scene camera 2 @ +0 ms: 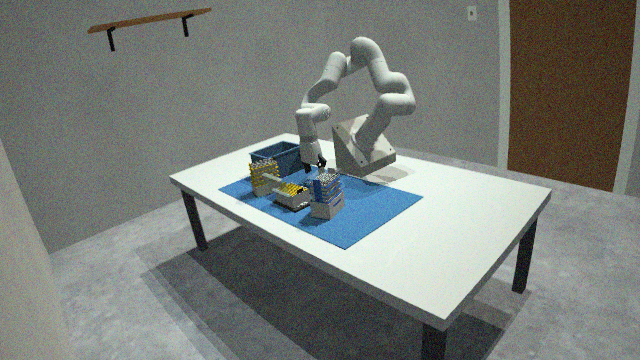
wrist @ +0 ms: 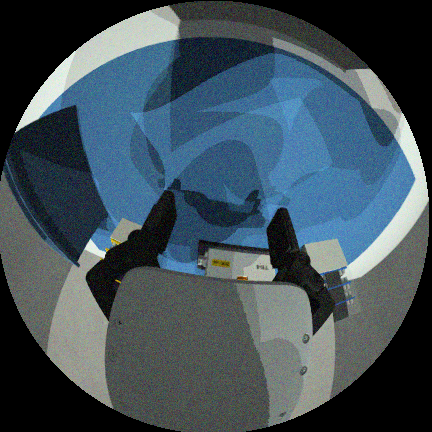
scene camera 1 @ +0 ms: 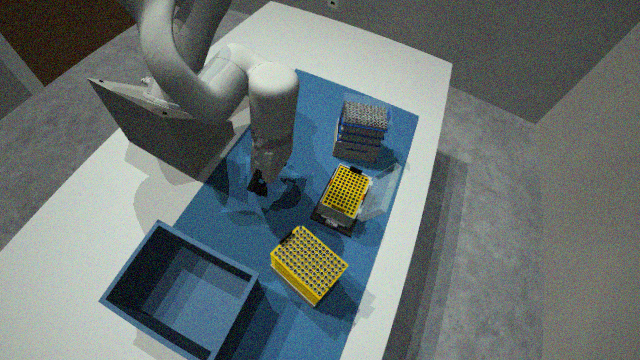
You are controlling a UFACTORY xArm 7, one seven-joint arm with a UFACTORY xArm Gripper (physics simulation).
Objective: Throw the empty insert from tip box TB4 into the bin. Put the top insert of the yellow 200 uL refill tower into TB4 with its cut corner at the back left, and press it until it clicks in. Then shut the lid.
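Observation:
Tip box TB4 (scene camera 1: 338, 215) (scene camera 2: 296, 200) (wrist: 240, 262) stands on the blue mat with its clear lid (scene camera 1: 382, 196) (scene camera 2: 271, 179) open. A yellow insert (scene camera 1: 346, 189) (scene camera 2: 291, 189) with empty-looking holes sits in its top; my hand hides it in the wrist view. The yellow refill tower (scene camera 1: 309, 264) (scene camera 2: 263, 176) stands beside TB4, turned at an angle, and shows partly behind a finger in the wrist view. The blue bin (scene camera 1: 145, 265) (scene camera 2: 288, 162) (wrist: 50, 175) is open-topped. My gripper (scene camera 1: 270, 181) (scene camera 2: 315, 166) (wrist: 224, 210) is open and empty, above the mat, on the robot-base side of TB4.
A blue-edged refill tower (scene camera 1: 362, 130) (scene camera 2: 328, 194) (wrist: 326, 256) stands on the other side of TB4 from the yellow tower. The blue mat (scene camera 1: 320, 95) (scene camera 2: 372, 210) lies on the white table (scene camera 1: 350, 45) (scene camera 2: 450, 240). TB4's open lid leans out away from my gripper.

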